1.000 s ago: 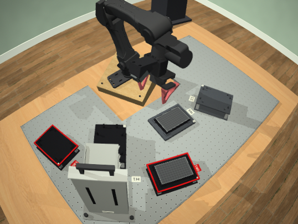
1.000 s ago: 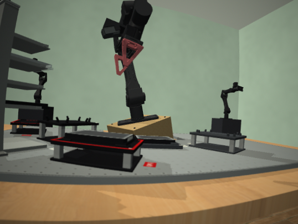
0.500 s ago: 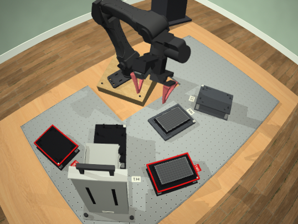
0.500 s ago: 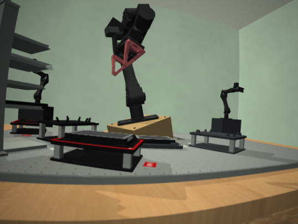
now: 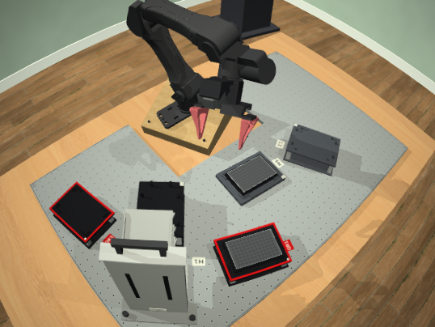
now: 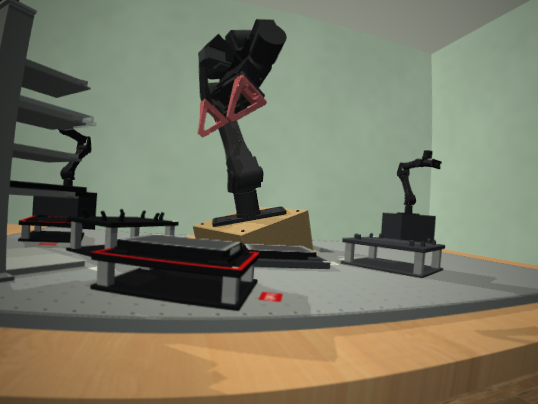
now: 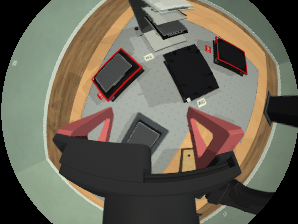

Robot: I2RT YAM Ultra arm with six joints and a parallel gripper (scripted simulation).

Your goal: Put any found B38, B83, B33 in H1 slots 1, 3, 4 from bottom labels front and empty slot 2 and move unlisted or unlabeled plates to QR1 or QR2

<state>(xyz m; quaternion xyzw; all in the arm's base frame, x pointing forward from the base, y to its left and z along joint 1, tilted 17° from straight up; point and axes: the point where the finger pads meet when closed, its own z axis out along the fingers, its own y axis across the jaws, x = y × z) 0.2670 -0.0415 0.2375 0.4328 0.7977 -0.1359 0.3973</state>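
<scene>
Now: hand 120 mm short of the pale translucent plate, 250 mm to the left of it and 30 mm above it. From my hand the other things lie so: plate hotel H1: 190 mm ahead, 290 mm to the right, 90 mm below; then raised landing nest L1: 20 mm ahead, 350 mm to the left, 190 mm below; then hotel handle: 190 mm ahead, 290 mm to the right, 100 mm above.
</scene>
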